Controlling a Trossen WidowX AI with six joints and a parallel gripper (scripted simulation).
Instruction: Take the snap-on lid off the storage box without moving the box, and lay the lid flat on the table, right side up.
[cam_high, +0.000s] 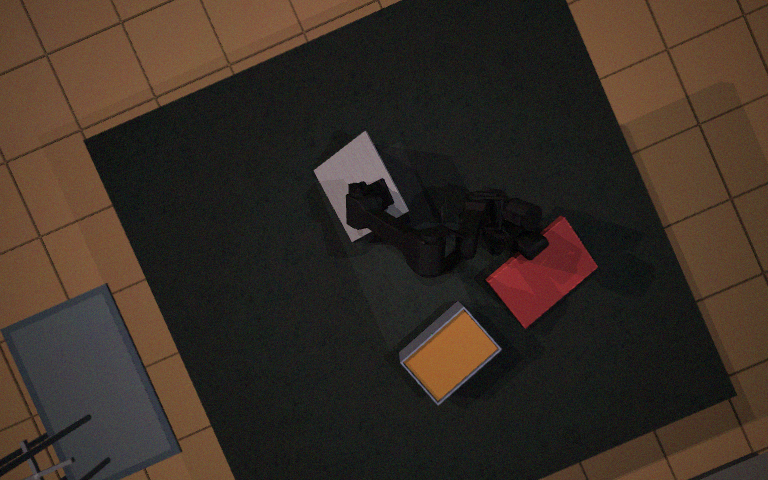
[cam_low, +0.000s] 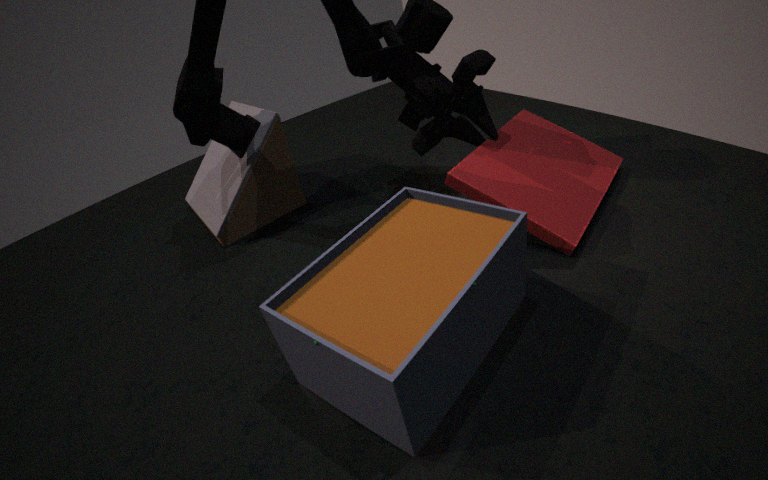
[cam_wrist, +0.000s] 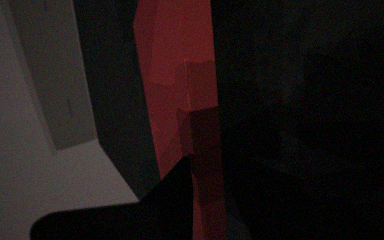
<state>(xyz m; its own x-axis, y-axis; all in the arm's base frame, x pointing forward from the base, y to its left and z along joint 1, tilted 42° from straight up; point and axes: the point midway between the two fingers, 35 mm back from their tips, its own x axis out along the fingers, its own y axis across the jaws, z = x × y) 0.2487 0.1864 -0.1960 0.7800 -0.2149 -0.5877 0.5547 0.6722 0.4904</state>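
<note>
My gripper tip is 8 cm short of the red lid, 2 cm to the right of it and 3 cm above it. Round my gripper tip: grey storage box: 16 cm ahead, 28 cm to the right, 2 cm below.
</note>
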